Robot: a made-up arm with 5 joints.
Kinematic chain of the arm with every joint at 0, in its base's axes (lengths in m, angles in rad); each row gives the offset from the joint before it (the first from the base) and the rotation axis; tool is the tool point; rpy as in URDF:
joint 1: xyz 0 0 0.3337 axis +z
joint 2: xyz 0 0 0 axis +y
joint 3: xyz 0.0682 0 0.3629 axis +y
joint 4: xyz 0.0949 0 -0.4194 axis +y
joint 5: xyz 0.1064 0 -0.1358 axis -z
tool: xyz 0 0 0 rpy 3.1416 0 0
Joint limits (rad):
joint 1: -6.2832..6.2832
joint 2: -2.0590..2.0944
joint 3: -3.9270..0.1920
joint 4: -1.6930..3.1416
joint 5: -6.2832..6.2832
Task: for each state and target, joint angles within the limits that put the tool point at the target. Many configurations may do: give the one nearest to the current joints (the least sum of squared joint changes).
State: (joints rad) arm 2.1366 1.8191 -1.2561 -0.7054 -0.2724
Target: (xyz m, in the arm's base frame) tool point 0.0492 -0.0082 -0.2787
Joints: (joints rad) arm 2.9764 2.0131 -0.7675 -0.6883 -0.2724
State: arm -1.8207 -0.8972 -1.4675 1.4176 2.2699
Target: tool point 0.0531 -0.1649 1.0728
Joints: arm -1.2593 -0.7433 -1.6855 1.2502 2.2699
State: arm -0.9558 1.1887 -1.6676 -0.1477 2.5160
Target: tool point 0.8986 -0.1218 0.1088
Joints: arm -0.1347 1.3347 -2.1327 -0.0001 2.5160
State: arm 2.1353 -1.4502 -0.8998 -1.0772 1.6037
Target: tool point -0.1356 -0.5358 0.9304
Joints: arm 1.3229 -1.4331 -1.5739 -0.7407 1.6037
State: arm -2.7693 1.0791 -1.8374 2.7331 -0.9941
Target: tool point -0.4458 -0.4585 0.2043
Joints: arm -2.3422 1.0675 -2.1237 2.5153 -0.9941
